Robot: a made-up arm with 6 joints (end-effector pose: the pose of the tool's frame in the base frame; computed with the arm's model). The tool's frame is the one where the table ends. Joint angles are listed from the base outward.
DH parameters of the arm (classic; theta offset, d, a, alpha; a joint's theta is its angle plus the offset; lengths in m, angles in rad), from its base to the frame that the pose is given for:
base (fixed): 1.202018 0 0.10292 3.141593
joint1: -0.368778 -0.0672 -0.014 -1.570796
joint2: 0 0.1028 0.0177 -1.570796
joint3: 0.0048 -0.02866 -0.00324 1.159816
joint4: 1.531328 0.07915 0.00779 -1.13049
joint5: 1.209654 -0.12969 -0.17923 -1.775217
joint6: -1.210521 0 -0.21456 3.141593
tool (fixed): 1.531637 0.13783 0 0
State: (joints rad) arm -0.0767 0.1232 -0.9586 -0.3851 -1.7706 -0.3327
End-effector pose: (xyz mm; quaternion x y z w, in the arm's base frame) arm 354.8 158.9 -278.8 0.1283 0.7854 -0.4178 0.4383
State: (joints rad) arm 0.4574 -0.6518 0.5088 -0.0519 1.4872 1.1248
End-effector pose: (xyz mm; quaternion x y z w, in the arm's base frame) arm 111.0 392.9 297.9 0.2640 -0.3307 -0.2094 0.8815
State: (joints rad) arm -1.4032 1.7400 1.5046 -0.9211 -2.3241 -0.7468
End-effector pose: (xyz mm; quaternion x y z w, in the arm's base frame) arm -254.5 265.0 219.8 -0.2051 0.3779 0.8141 0.3904
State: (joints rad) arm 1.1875 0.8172 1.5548 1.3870 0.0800 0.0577
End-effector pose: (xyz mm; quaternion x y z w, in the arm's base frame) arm -186.2 -121.6 413.5 0.5242 -0.2205 0.5607 0.6018
